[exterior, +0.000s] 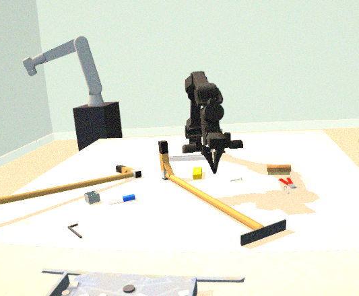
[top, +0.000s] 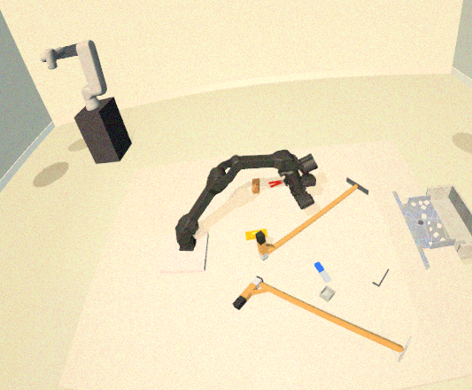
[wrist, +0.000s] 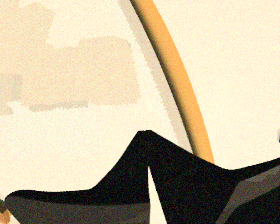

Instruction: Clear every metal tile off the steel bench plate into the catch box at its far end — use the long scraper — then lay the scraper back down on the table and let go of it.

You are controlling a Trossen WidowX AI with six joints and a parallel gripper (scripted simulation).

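Now: gripper tip 5 cm short of the long scraper, 3 cm to the left of it and 1 cm above it. The rest, counted from my gripper tip: yellow block (20 cm behind, 10 cm to the right, 6 cm below); then red tool (23 cm to the left, 11 cm behind, 7 cm below); then wooden block (23 cm behind, 19 cm to the left, 6 cm below).
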